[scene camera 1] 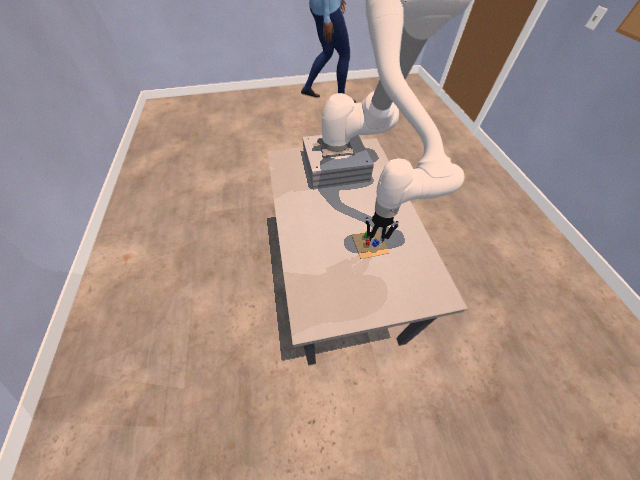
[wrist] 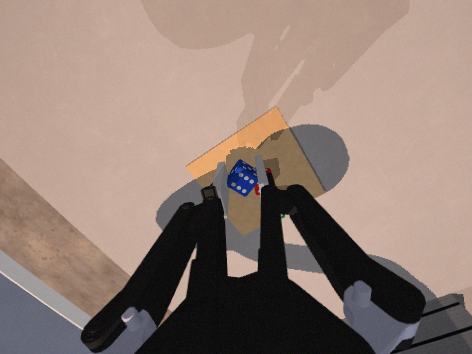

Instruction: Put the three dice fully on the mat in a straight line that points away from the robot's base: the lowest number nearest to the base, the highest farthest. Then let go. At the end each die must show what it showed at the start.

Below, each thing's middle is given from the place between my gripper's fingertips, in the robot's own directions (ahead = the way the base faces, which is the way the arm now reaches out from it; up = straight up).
The blue die (wrist: pixel 242 178) lies 1 cm above my hand. Also, from my hand: orange mat (wrist: pixel 269 136): 5 cm below, 4 cm behind.
